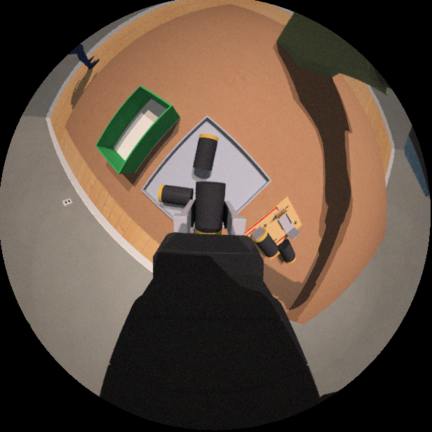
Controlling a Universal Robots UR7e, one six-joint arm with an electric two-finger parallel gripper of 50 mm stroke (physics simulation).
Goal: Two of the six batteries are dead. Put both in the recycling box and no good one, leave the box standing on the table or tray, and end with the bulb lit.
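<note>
My gripper (209, 208) is shut on a black battery (209, 200) with an orange end towards the gripper, seemingly above the grey tray (241, 172). A second battery (205, 154) lies in the tray, farther from the gripper. A third battery (176, 195) lies in the tray, left of the fingers. Two more batteries (266, 245) (287, 251) show at the near side of the tan circuit board (296, 215); whether they sit in its holder is unclear. The green recycling box (162, 131) stands upright left of the tray. I cannot make out the bulb or a sixth battery.
The brown table top (235, 65) surrounds the tray, with the board at its right. A dark green object (327, 47) is at the upper right. A long dark shadow crosses the table on the right. The table's edge runs behind and left of the green box.
</note>
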